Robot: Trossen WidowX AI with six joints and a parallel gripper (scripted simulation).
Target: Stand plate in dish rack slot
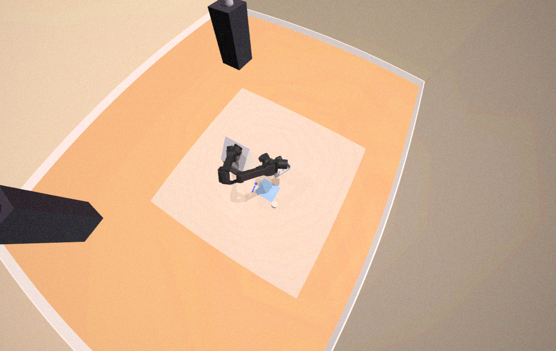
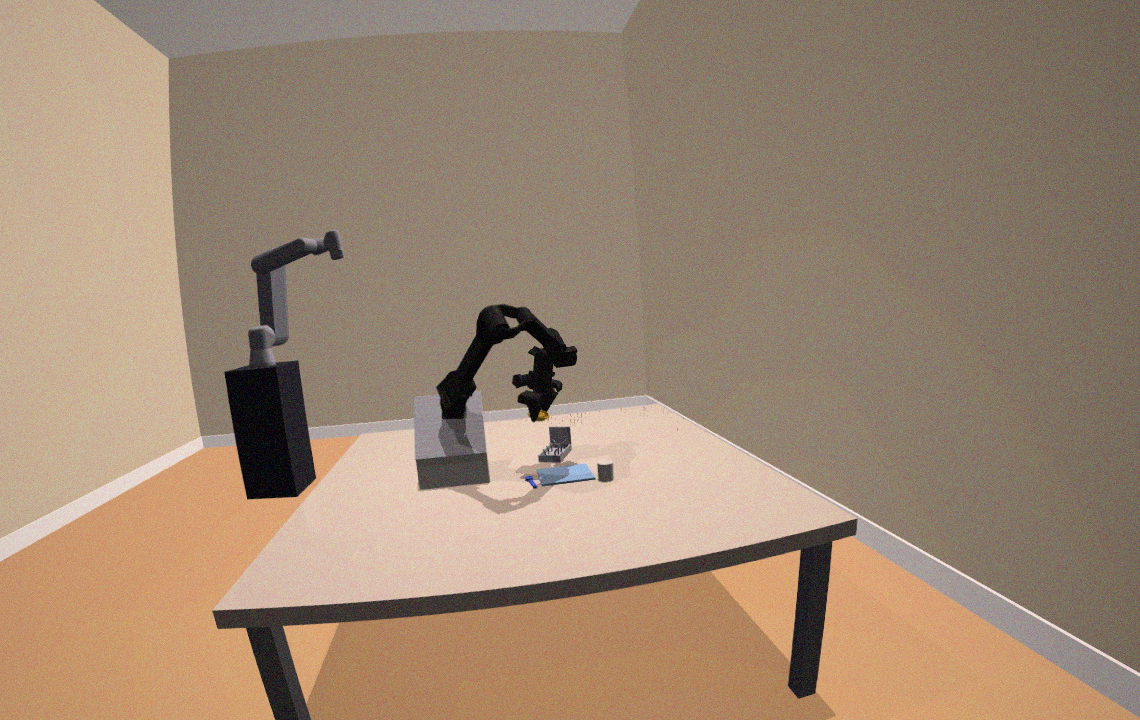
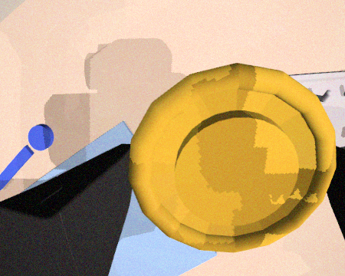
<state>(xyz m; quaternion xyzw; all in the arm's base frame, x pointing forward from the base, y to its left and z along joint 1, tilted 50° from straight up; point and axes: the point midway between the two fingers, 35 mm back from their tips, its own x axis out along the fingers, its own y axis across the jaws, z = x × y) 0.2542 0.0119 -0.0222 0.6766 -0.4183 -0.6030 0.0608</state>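
My gripper tip is now 50 mm short of the dish rack, 70 mm to the right of it and 120 mm above it. The rest, counted from my gripper tip: blue spoon (40 mm behind, 150 mm to the right, 140 mm below); light blue mat (60 mm ahead, 120 mm to the right, 140 mm below); yellow plate (10 mm above).
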